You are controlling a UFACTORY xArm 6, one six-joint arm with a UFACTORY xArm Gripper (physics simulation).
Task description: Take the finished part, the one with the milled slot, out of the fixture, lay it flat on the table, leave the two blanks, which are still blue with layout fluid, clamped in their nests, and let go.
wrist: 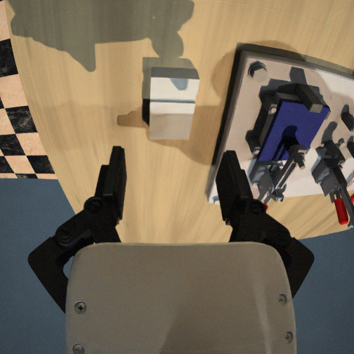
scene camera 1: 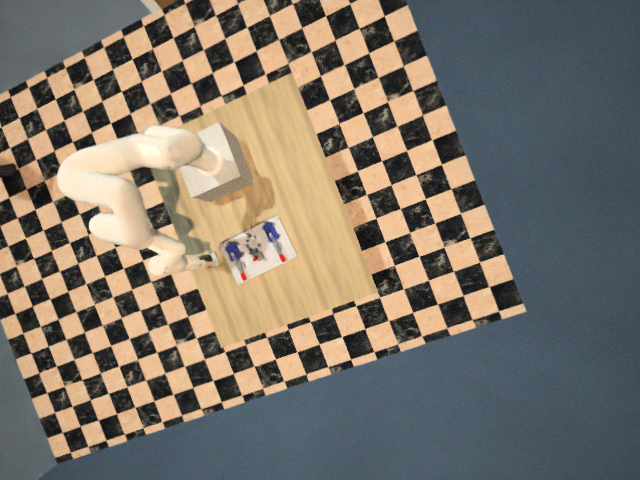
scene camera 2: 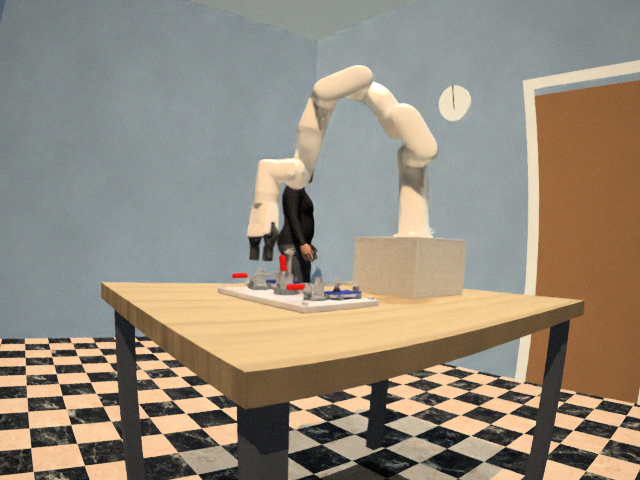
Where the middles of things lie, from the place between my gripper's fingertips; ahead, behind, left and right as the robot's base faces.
I see the finished part (wrist: 172,89) 1 cm ahead of my hand and 7 cm below it. Round my hand: fixture plate (scene camera 1: 272,259) 7 cm ahead, 24 cm to the left, 8 cm below.
